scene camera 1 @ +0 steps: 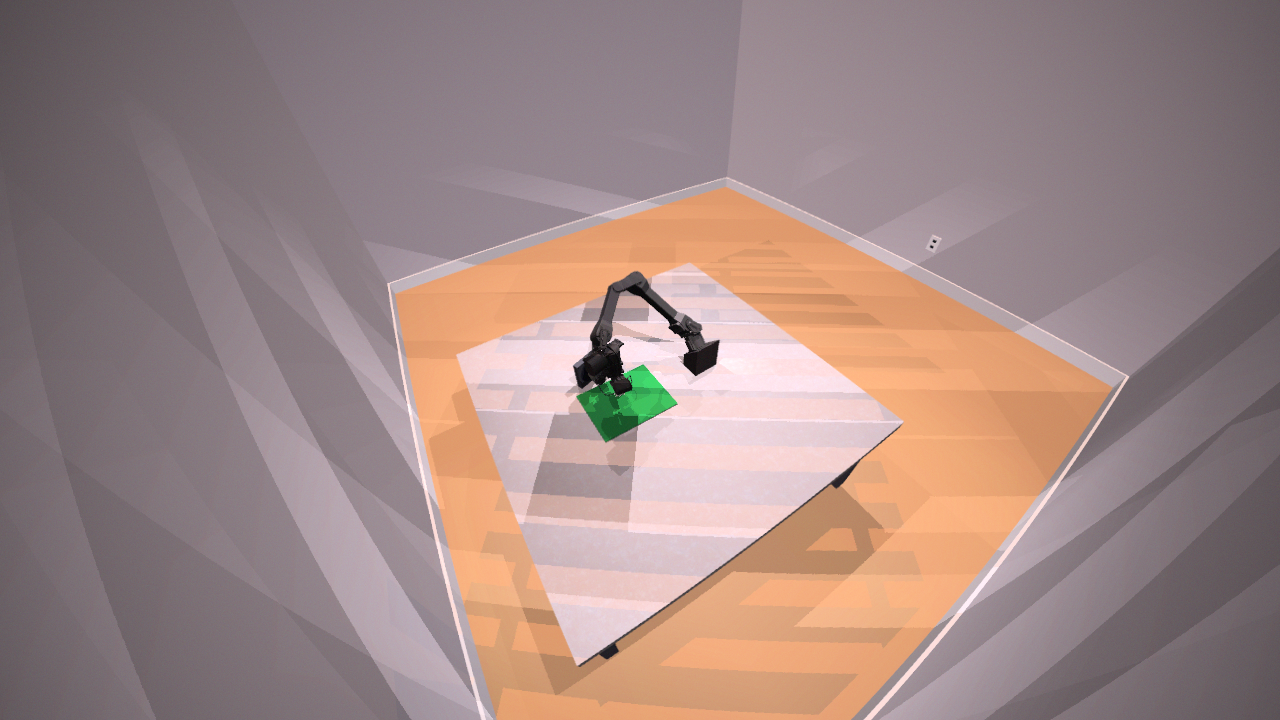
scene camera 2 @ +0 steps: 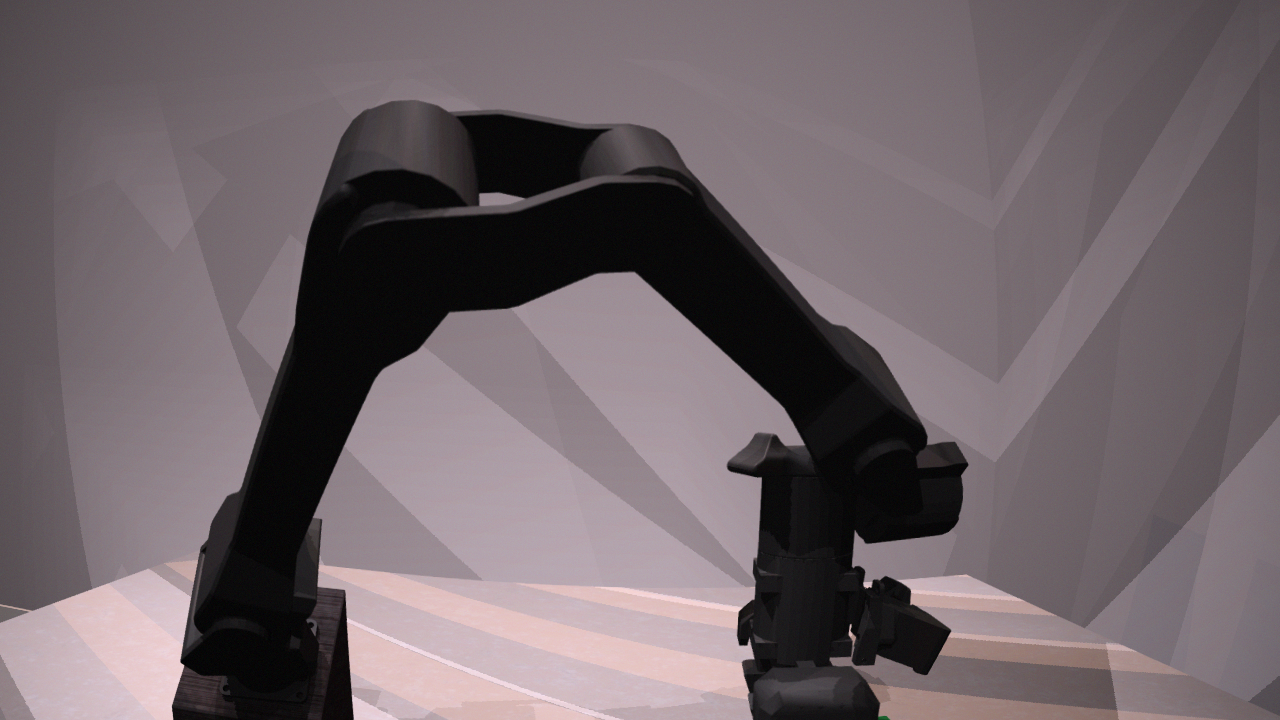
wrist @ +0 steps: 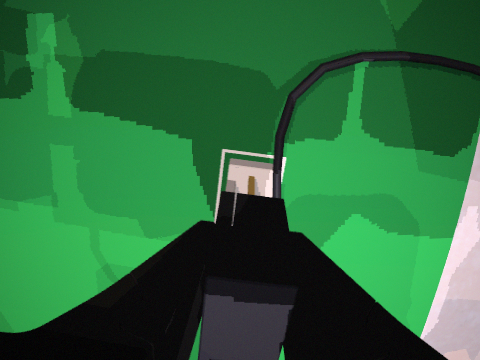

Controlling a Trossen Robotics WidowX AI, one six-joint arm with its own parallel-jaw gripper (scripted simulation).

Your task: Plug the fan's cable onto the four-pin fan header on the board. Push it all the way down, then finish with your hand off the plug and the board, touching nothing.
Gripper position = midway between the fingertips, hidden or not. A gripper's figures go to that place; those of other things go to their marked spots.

Scene:
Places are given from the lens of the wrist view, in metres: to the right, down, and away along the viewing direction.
my gripper (wrist: 248,241): 0.00, 0.02, 0.10
black fan cable plug (wrist: 251,287): 0.00, 0.02, 0.07
green board (wrist: 120,120): -0.04, -0.02, 0.13
white four-pin fan header (wrist: 238,170): 0.00, 0.00, 0.12
The marked spots on the black fan cable plug and the green board are 0.08 m apart.

